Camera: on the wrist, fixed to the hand. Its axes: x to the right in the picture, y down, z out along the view.
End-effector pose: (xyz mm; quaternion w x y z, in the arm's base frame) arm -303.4 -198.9 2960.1 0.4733 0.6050 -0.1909 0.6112
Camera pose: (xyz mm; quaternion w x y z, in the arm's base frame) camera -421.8 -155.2 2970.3 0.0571 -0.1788 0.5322 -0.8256
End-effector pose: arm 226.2 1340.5 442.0 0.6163 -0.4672 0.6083 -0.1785
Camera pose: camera 108.4 1341.4 395.5 0.4508 0.1057 0.8386 0.2870
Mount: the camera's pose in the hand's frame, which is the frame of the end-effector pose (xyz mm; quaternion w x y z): 3.3 78.4 -99.4 0.6873 -0.0485 0.1274 0.7134
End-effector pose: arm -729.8 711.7 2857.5 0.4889 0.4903 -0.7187 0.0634
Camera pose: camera -726.4 806.4 2941.5 0.4062 -0.2075 -0.7846 0.4200
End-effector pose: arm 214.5 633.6 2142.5 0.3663 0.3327 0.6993 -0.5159
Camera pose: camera 262.1 749.1 2122.0 0.5469 0.7755 0.3150 -0.0170
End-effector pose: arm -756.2 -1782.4 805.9 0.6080 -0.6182 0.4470 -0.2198
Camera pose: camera -858.0 -1829.4 747.0 0.4878 -0.1075 0.8364 0.2256
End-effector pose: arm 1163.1 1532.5 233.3 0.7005 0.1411 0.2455 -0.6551
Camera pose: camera 1224.7 1589.3 138.4 0.9244 0.3216 0.1891 0.0794
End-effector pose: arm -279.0 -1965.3 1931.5 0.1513 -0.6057 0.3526 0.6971
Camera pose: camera -256.4 -2088.4 1950.8 0.4676 0.2609 -0.6599 -0.5270
